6 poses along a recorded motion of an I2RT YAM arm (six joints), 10 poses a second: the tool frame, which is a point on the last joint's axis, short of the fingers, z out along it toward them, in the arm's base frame.
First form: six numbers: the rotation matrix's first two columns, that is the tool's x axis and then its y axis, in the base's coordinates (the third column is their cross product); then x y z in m.
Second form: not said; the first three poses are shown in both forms.
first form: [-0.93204 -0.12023 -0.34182 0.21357 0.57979 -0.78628 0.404 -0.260 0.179]
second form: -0.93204 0.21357 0.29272 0.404; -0.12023 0.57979 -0.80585 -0.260; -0.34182 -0.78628 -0.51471 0.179; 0 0 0 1
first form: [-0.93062 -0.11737 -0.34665 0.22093 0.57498 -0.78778 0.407 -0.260 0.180]
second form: -0.93062 0.22093 0.29178 0.407; -0.11737 0.57498 -0.80971 -0.260; -0.34665 -0.78778 -0.50916 0.180; 0 0 0 1
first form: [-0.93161 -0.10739 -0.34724 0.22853 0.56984 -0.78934 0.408 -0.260 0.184]
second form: -0.93161 0.22853 0.28264 0.408; -0.10739 0.56984 -0.81471 -0.260; -0.34724 -0.78934 -0.50633 0.184; 0 0 0 1
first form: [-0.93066 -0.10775 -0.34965 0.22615 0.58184 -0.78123 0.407 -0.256 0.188]
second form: -0.93066 0.22615 0.28762 0.407; -0.10775 0.58184 -0.80613 -0.256; -0.34965 -0.78123 -0.51713 0.188; 0 0 0 1
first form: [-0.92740 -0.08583 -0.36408 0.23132 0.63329 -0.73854 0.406 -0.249 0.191]
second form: -0.92740 0.23132 0.29396 0.406; -0.08583 0.63329 -0.76914 -0.249; -0.36408 -0.73854 -0.56746 0.191; 0 0 0 1
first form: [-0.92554 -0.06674 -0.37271 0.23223 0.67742 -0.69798 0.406 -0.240 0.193]
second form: -0.92554 0.23223 0.29906 0.406; -0.06674 0.67742 -0.73256 -0.240; -0.37271 -0.69798 -0.61148 0.193; 0 0 0 1
